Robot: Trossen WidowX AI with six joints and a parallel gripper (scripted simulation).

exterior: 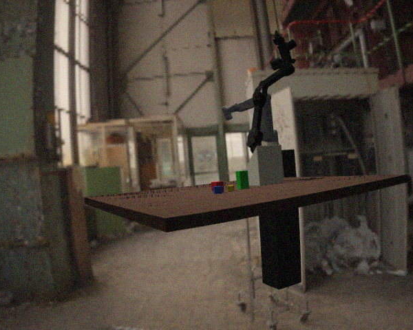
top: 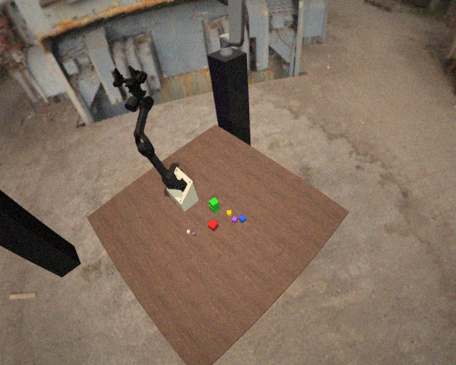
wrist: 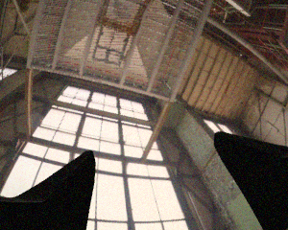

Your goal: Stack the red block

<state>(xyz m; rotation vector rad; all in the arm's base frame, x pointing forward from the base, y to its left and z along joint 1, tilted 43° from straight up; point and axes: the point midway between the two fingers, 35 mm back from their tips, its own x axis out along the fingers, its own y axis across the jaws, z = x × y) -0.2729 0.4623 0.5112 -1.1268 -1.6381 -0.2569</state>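
My gripper tip is 880 mm above the red block, 510 mm short of it and 10 mm to the right of it. Round my gripper tip: blue block 890 mm below, 600 mm ahead, 180 mm to the left; then yellow block 890 mm below, 510 mm ahead, 150 mm to the left; then purple block 890 mm below, 570 mm ahead, 140 mm to the left.
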